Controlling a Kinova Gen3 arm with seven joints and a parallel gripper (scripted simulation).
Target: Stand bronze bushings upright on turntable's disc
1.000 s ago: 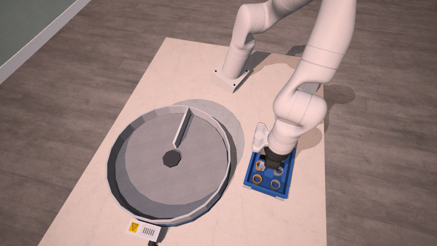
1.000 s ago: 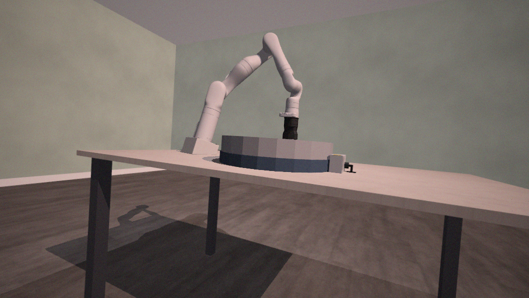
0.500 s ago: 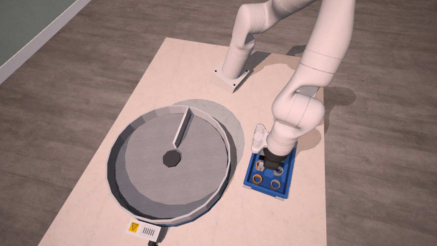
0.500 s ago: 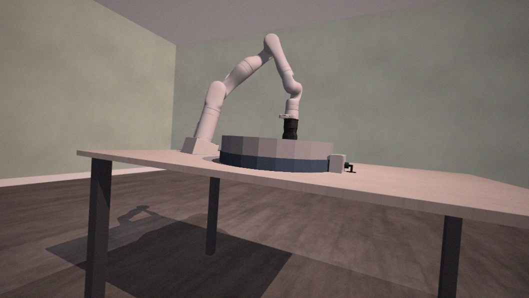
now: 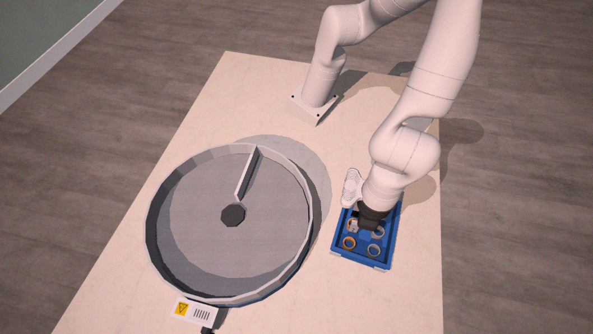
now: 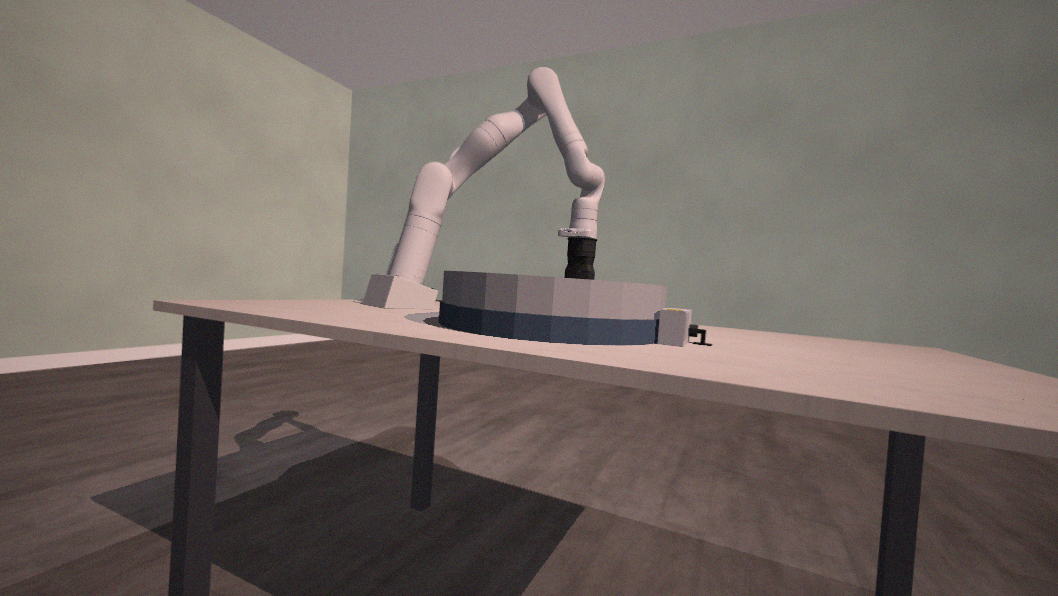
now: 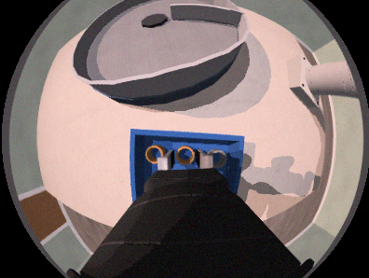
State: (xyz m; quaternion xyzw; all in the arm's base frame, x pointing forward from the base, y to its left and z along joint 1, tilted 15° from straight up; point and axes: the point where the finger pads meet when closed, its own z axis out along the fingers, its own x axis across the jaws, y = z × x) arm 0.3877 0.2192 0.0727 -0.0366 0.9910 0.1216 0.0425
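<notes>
Right now the blue crate is 30 mm to the left of my hand and 30 mm below it. From my hand the other things lie so: grey turntable disc: 310 mm to the right, 90 mm ahead.
</notes>
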